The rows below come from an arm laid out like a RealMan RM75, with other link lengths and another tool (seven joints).
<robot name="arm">
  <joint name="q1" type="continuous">
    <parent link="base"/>
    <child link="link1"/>
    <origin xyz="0 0 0.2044" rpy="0 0 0"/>
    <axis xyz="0 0 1"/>
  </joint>
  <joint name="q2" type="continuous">
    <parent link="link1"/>
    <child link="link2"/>
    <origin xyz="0 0 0" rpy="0 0 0"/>
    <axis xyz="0 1 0"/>
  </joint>
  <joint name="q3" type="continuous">
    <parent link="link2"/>
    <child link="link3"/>
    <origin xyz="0 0 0.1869" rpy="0 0 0"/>
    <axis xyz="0 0 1"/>
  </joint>
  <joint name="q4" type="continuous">
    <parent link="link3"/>
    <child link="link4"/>
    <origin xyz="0 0 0" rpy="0 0 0"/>
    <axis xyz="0 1 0"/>
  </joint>
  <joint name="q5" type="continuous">
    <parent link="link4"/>
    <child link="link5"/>
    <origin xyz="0 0 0.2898" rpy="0 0 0"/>
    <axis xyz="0 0 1"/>
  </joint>
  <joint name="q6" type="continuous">
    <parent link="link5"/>
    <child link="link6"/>
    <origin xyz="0 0 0" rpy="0 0 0"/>
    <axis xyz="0 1 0"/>
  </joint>
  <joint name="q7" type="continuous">
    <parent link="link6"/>
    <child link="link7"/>
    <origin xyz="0 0 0.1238" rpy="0 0 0"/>
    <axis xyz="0 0 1"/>
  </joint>
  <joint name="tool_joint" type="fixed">
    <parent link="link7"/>
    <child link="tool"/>
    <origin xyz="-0.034 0.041 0.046" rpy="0 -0.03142 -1.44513"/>
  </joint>
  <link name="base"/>
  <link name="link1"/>
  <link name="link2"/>
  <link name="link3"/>
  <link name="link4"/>
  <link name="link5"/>
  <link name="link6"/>
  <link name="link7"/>
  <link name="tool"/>
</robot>
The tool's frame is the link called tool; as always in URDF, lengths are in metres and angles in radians. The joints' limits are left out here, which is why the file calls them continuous.
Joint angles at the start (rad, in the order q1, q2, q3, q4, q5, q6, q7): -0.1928, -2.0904, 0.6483, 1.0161, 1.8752, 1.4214, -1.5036
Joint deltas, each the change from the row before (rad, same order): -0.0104, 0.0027, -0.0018, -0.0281, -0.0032, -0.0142, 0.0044; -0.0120, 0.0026, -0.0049, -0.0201, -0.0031, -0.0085, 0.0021; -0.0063, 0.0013, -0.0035, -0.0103, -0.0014, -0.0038, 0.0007; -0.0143, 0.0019, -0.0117, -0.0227, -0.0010, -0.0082, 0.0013; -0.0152, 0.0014, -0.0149, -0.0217, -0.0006, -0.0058, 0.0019; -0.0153, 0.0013, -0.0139, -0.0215, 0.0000, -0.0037, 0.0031; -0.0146, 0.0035, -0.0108, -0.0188, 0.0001, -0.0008, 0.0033; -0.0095, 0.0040, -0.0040, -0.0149, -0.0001, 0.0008, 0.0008; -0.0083, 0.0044, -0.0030, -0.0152, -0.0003, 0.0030, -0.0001; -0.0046, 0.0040, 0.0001, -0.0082, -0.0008, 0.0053, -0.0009
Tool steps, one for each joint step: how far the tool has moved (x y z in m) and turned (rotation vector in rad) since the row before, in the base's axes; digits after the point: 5 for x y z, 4 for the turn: -0.00171, 0.00221, -0.00467, 0.0019, -0.0109, 0.0097; 0.00004, 0.00284, -0.00240, 0.0037, -0.0097, 0.0037; 0.00004, 0.00139, -0.00109, 0.0021, -0.0056, 0.0022; -0.00026, 0.00283, -0.00220, 0.0061, -0.0130, 0.0071; 0.00015, 0.00285, -0.00174, 0.0072, -0.0139, 0.0053; 0.00060, 0.00264, -0.00218, 0.0046, -0.0135, 0.0025; 0.00108, 0.00258, -0.00139, 0.0019, -0.0100, -0.0018; 0.00089, 0.00136, -0.00152, -0.0031, -0.0078, -0.0014; 0.00091, 0.00072, -0.00168, -0.0053, -0.0091, -0.0015; 0.00105, 0.00016, -0.00063, -0.0058, -0.0056, -0.0038
